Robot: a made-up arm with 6 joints.
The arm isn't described. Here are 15 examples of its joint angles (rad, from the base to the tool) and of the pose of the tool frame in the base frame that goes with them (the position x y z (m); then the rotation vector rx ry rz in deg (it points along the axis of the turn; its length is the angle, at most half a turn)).
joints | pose
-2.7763 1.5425 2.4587 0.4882 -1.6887 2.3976 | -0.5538 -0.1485 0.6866 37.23 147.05 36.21
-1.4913 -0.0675 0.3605 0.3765 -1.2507 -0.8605 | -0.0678 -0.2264 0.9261 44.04 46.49 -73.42
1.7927 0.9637 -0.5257 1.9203 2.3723 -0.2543 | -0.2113 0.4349 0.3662 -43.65 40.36 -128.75
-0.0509 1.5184 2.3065 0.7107 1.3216 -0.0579 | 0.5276 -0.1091 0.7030 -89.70 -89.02 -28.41
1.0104 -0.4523 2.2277 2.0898 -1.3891 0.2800 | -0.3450 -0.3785 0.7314 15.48 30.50 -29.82
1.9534 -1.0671 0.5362 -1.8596 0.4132 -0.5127 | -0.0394 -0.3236 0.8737 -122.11 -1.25 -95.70
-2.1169 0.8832 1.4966 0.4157 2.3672 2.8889 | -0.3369 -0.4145 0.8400 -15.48 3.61 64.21
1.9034 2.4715 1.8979 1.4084 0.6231 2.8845 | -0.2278 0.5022 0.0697 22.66 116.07 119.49
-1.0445 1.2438 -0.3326 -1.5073 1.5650 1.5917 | 0.1706 -0.2167 0.2736 -6.30 159.57 -59.23
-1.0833 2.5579 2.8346 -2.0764 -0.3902 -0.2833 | 0.3580 -0.4068 0.1004 57.03 -49.59 12.21
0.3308 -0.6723 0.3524 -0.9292 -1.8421 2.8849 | -0.0378 -0.0114 0.9029 138.82 82.05 -12.06
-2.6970 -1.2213 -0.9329 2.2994 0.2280 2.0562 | 0.1543 -0.0827 0.7297 10.90 -67.70 -97.49
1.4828 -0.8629 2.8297 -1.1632 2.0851 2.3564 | -0.1045 -0.5883 0.6050 129.74 16.45 41.78
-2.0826 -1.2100 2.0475 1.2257 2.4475 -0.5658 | 0.2907 0.5211 0.3732 48.82 -34.69 -49.88
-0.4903 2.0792 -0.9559 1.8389 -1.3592 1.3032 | 0.0953 -0.0208 0.0321 22.95 40.70 -98.21
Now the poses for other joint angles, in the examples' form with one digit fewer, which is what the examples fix.
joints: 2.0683 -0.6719 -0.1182 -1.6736 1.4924 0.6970
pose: -0.128 -0.017 0.761 34.3 18.3 60.7
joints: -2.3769 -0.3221 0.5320 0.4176 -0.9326 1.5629
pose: -0.095 0.019 1.019 4.9 172.3 -43.8
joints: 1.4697 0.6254 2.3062 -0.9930 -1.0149 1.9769
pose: 0.004 0.278 1.028 -63.2 -115.6 9.7
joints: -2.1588 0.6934 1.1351 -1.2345 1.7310 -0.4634
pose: -0.302 -0.507 0.754 -80.8 -103.1 -121.6
